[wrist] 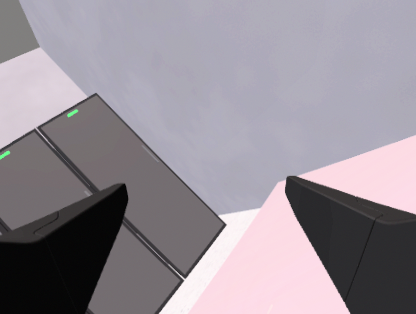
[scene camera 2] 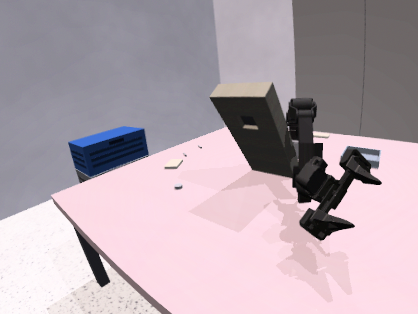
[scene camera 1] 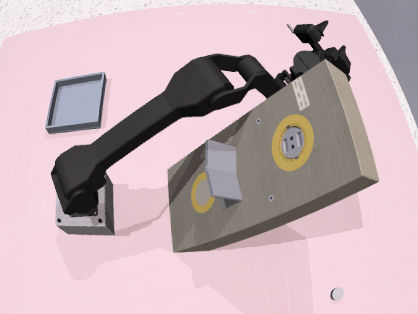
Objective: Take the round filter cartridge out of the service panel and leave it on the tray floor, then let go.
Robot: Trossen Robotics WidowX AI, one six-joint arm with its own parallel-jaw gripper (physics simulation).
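The round grey filter cartridge [scene camera 1: 292,142] with a raised grip sits inside a yellow ring [scene camera 1: 308,142] on the face of the tilted service panel [scene camera 1: 340,155] [scene camera 2: 260,150]. It is hidden behind the panel in scene camera 2 and does not show in the wrist view. The shallow blue-grey tray [scene camera 1: 77,105] [scene camera 2: 370,153] lies on the table at the upper left in scene camera 1, apart from the panel. My gripper [scene camera 1: 336,35] [scene camera 2: 367,205] [wrist: 207,187] is open and empty, beyond the panel's upper edge in scene camera 1, with its fingers pointing away from the panel.
A bent grey plate [scene camera 1: 222,170] stands out from the panel face, partly over a second yellow ring [scene camera 1: 196,192]. A small grey disc [scene camera 1: 337,294] [scene camera 2: 178,186] and a flat beige block [scene camera 2: 173,164] lie on the table. A blue box [scene camera 2: 110,150] stands beyond the table edge.
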